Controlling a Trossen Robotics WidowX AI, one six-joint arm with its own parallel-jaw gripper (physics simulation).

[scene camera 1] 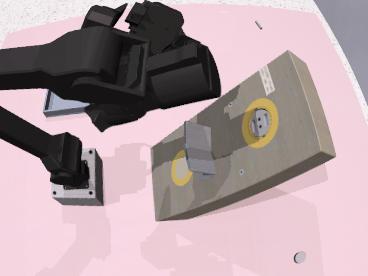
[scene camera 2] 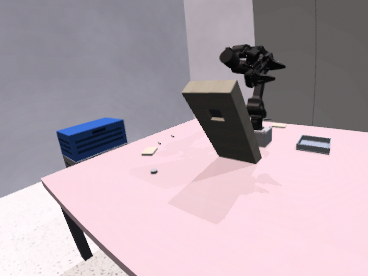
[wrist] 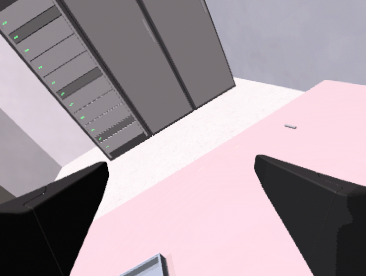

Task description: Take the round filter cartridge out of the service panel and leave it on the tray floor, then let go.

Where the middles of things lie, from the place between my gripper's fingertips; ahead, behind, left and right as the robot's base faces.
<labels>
I see the grey tray (scene camera 1: 54, 106) 25 cm behind my hand, 13 cm to the left of it and 36 cm below it.
</labels>
